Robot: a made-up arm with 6 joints. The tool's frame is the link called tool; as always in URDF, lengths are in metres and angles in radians.
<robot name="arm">
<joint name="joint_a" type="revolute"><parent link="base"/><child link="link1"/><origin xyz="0 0 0.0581"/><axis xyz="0 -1 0"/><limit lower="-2.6" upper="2.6" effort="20" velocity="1.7"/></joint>
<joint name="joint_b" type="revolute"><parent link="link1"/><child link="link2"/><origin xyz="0.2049 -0.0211 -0.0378"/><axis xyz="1 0 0"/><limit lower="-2.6" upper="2.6" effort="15" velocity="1.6"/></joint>
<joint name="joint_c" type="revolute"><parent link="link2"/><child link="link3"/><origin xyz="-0.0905 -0.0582 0.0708"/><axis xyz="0 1 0"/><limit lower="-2.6" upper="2.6" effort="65" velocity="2.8"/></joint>
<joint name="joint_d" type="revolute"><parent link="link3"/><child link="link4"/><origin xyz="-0.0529 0.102 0.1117"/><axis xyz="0 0 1"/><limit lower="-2.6" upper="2.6" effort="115" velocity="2.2"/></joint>
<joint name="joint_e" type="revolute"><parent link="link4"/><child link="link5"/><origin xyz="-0.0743 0.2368 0.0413"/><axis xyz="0 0 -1"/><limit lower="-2.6" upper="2.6" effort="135" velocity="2.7"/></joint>
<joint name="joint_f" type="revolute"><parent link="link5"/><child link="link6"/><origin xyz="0.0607 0.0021 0.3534"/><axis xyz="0 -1 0"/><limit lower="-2.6" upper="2.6" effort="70" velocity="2.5"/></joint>
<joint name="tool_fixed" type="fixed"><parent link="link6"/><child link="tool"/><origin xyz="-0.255 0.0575 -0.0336"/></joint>
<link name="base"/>
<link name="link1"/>
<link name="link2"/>
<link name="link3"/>
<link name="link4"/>
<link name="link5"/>
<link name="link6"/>
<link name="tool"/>
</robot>
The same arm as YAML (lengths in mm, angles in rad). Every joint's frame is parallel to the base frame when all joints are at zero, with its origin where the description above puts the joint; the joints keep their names.
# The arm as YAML. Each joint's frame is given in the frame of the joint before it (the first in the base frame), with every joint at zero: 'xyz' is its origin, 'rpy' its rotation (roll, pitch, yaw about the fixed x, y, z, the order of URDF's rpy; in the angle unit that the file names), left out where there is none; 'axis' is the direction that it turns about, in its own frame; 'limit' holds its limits. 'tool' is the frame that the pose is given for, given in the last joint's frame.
units:
  length: mm
  angle: rad
joints:
  - name: joint_a
    type: revolute
    origin:
      xyz: [0.0, 0.0, 58.1]
    axis: [0.0, -1.0, 0.0]
    limit:
      lower: -2.6
      upper: 2.6
  - name: joint_b
    type: revolute
    origin:
      xyz: [204.9, -21.1, -37.8]
    axis: [1.0, 0.0, 0.0]
    limit:
      lower: -2.6
      upper: 2.6
  - name: joint_c
    type: revolute
    origin:
      xyz: [-90.5, -58.2, 70.8]
    axis: [0.0, 1.0, 0.0]
    limit:
      lower: -2.6
      upper: 2.6
  - name: joint_d
    type: revolute
    origin:
      xyz: [-52.9, 102.0, 111.7]
    axis: [0.0, 0.0, 1.0]
    limit:
      lower: -2.6
      upper: 2.6
  - name: joint_e
    type: revolute
    origin:
      xyz: [-74.3, 236.8, 41.3]
    axis: [0.0, 0.0, -1.0]
    limit:
      lower: -2.6
      upper: 2.6
  - name: joint_f
    type: revolute
    origin:
      xyz: [60.7, 2.1, 353.4]
    axis: [0.0, -1.0, 0.0]
    limit:
      lower: -2.6
      upper: 2.6
tool:
  origin:
    xyz: [-255.0, 57.5, -33.6]

